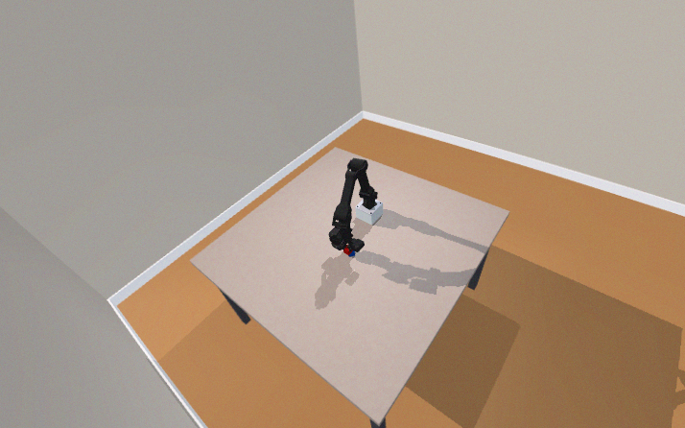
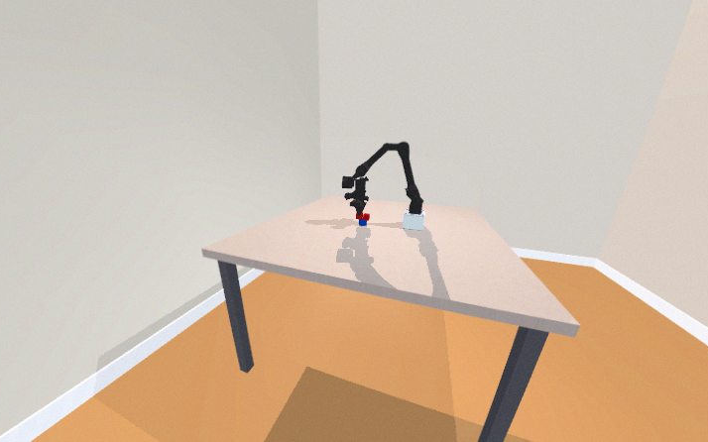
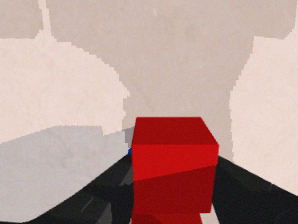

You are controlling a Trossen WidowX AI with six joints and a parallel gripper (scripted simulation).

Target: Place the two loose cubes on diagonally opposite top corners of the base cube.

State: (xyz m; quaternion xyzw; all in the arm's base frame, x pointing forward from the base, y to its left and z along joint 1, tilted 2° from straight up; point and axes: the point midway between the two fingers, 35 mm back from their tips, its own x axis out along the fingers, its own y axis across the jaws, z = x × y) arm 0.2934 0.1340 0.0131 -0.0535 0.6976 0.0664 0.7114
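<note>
My gripper tip is 2 cm past the blue cube and 4 cm above it.
</note>
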